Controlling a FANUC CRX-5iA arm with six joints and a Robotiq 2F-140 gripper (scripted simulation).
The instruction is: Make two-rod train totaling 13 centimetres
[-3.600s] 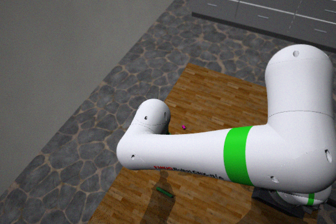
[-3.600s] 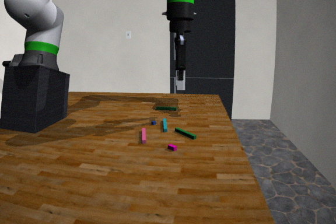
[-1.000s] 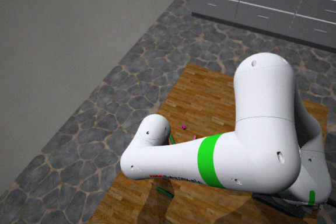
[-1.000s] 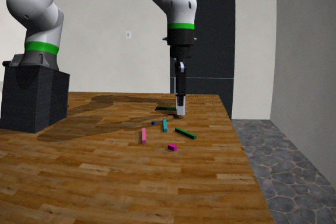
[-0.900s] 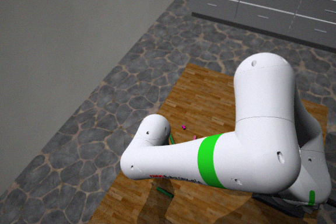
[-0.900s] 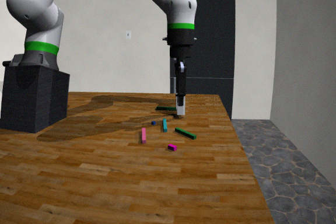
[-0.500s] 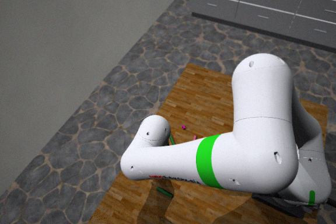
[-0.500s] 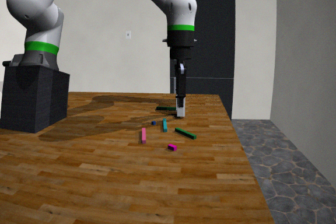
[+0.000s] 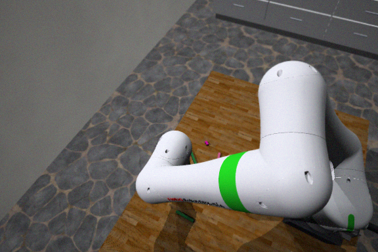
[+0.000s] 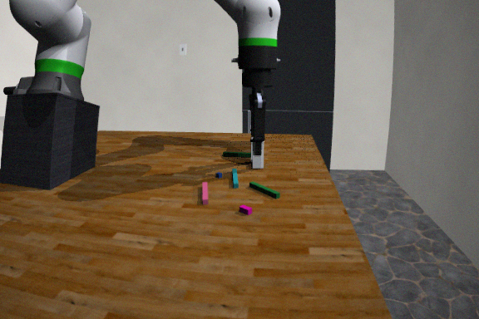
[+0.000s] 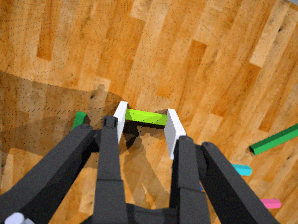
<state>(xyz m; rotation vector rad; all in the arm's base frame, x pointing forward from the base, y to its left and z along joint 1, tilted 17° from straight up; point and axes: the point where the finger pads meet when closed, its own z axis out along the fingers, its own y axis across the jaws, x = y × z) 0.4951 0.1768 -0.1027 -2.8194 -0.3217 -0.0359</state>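
My hand is 30 mm above the lime rod. Round my hand: small blue rod (70 mm behind, 110 mm to the right, 30 mm below); pink rod (70 mm behind, 210 mm to the right, 30 mm below); turquoise rod (30 mm behind, 120 mm to the right, 30 mm below).
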